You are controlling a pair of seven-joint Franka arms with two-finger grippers.
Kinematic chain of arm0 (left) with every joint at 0, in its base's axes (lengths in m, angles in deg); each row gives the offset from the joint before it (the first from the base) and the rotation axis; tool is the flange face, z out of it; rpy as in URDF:
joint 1: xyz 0 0 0.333 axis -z
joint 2: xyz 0 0 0 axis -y
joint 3: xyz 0 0 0.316 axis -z
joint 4: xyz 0.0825 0 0 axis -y
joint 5: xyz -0.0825 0 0.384 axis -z
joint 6: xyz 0 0 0 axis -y
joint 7: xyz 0.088 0 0 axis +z
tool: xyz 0 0 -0.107 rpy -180 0 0
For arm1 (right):
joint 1: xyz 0 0 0.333 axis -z
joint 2: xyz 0 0 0 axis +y
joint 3: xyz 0 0 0.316 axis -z
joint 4: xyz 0.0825 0 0 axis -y
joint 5: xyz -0.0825 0 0.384 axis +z
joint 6: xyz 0 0 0 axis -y
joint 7: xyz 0.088 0 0 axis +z
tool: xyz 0 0 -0.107 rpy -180 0 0
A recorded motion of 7 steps. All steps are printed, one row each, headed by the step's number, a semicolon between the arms.
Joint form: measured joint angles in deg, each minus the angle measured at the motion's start. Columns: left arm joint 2, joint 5, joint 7, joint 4, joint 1, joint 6, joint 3; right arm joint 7, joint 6, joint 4, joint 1, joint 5, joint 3, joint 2.
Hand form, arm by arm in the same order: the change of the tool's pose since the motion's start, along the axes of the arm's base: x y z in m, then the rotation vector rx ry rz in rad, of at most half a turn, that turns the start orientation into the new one. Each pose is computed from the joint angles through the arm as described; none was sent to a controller.
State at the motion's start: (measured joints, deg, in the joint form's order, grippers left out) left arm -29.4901 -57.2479 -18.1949 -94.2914 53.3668 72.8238 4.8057; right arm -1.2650 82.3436 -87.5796 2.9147 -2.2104 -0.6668 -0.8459
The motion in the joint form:
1: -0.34 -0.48 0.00 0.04 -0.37 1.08 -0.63; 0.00 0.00 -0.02 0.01 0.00 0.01 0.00
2: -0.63 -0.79 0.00 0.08 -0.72 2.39 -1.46; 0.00 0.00 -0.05 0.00 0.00 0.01 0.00
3: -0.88 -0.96 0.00 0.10 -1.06 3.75 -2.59; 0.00 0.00 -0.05 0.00 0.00 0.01 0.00
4: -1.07 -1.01 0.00 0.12 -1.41 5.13 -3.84; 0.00 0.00 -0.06 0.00 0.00 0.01 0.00
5: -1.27 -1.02 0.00 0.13 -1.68 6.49 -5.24; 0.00 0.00 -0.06 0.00 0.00 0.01 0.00
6: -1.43 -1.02 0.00 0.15 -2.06 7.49 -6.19; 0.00 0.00 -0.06 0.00 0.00 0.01 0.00
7: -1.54 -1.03 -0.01 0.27 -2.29 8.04 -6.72; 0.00 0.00 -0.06 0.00 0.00 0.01 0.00
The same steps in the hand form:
1: 0.0085 0.0040 -0.0031 -0.0027 -0.0055 -0.0014; 0.0000 -0.0002 -0.0002 0.0000 0.0003 -0.0003
2: 0.0179 0.0089 -0.0059 -0.0090 -0.0104 -0.0014; 0.0000 -0.0001 -0.0004 0.0000 0.0009 -0.0002
3: 0.0289 0.0158 -0.0084 -0.0155 -0.0160 0.0036; 0.0000 -0.0001 -0.0004 0.0000 0.0009 -0.0002
4: 0.0404 0.0239 -0.0103 -0.0232 -0.0218 0.0114; 0.0000 -0.0001 -0.0005 0.0000 0.0010 -0.0002
5: 0.0520 0.0327 -0.0121 -0.0297 -0.0284 0.0205; 0.0000 -0.0001 -0.0005 0.0000 0.0010 -0.0002
6: 0.0612 0.0402 -0.0134 -0.0349 -0.0327 0.0291; 0.0000 -0.0001 -0.0005 0.0000 0.0010 -0.0002
7: 0.0668 0.0443 -0.0136 -0.0386 -0.0362 0.0341; 0.0000 -0.0001 -0.0005 0.0000 0.0010 -0.0002

